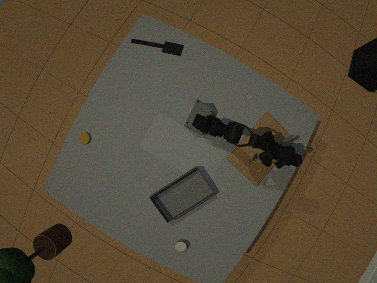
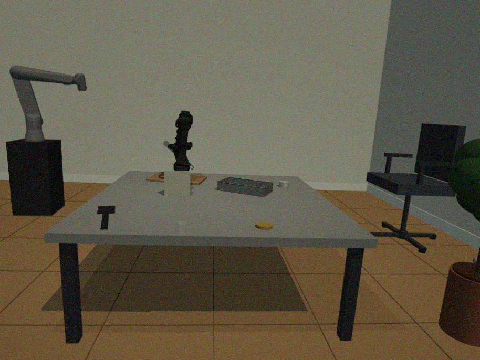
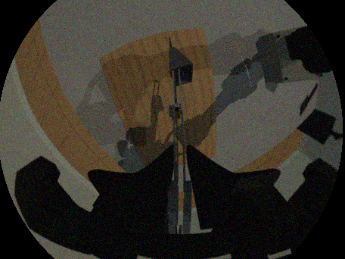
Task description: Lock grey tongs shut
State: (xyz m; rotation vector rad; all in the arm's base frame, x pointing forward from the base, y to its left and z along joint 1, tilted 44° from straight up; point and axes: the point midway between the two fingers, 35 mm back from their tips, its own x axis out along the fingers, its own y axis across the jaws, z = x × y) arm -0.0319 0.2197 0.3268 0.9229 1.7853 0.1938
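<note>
Right now the wooden board is 1 cm ahead of my gripper tip, 1 cm to the left of it and 13 cm below it. Also, from my gripper tip: black spatula: 29 cm behind, 78 cm to the right, 14 cm below; roasting tin: 43 cm ahead, 29 cm to the right, 11 cm below; white disc: 71 cm ahead, 17 cm to the right, 12 cm below.
</note>
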